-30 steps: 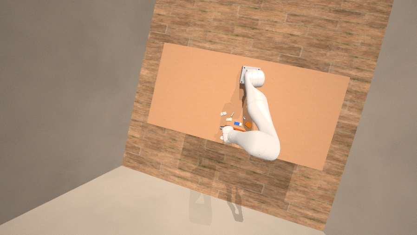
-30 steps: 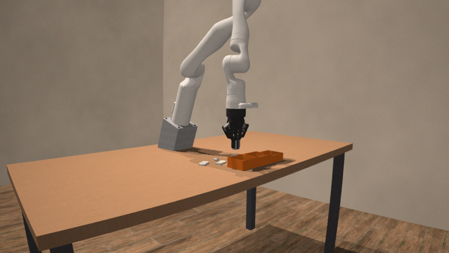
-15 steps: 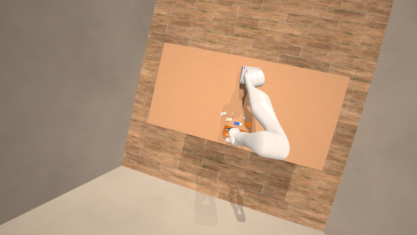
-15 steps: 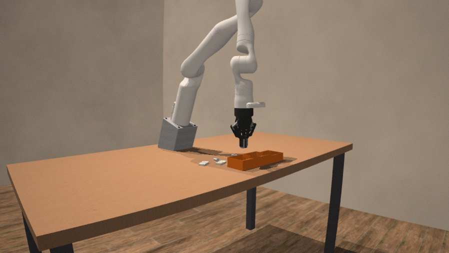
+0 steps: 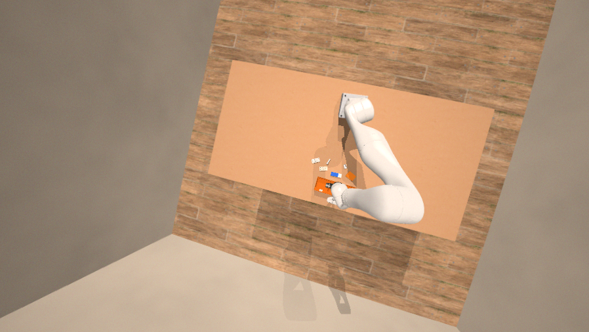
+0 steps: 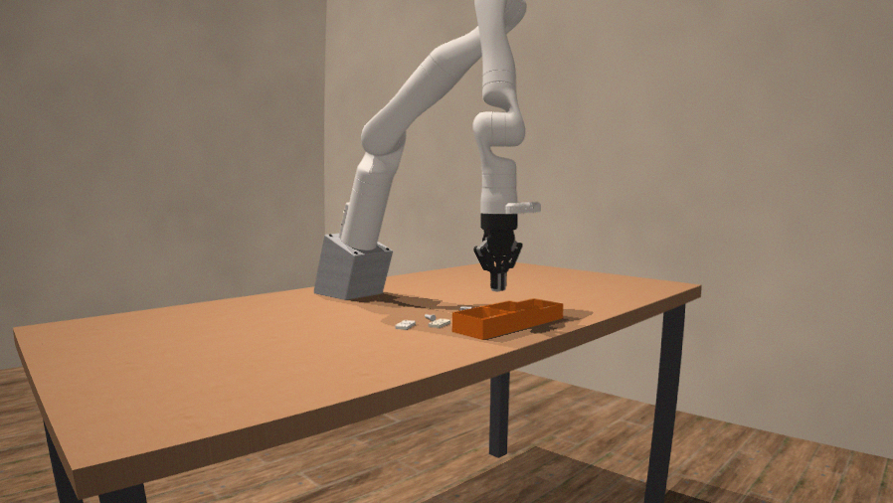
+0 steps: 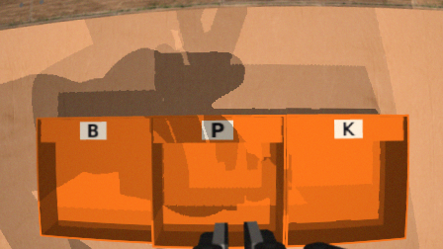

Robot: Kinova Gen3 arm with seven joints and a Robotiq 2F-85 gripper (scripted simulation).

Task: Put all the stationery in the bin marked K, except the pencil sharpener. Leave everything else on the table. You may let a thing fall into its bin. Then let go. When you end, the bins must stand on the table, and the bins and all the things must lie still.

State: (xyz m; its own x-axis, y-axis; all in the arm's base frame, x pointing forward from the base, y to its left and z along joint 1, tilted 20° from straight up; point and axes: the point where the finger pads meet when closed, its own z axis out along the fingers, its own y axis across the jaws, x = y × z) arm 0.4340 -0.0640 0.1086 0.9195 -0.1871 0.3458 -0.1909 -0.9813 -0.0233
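My gripper is now 70 mm above the tray and 30 mm short of it. Round my hand: orange flat pad 100 mm to the left, 80 mm below, 60 mm behind; then pencil sharpener 120 mm behind, 80 mm below, 60 mm to the left; then blue eraser 80 mm below, 60 mm behind, 10 mm to the left.
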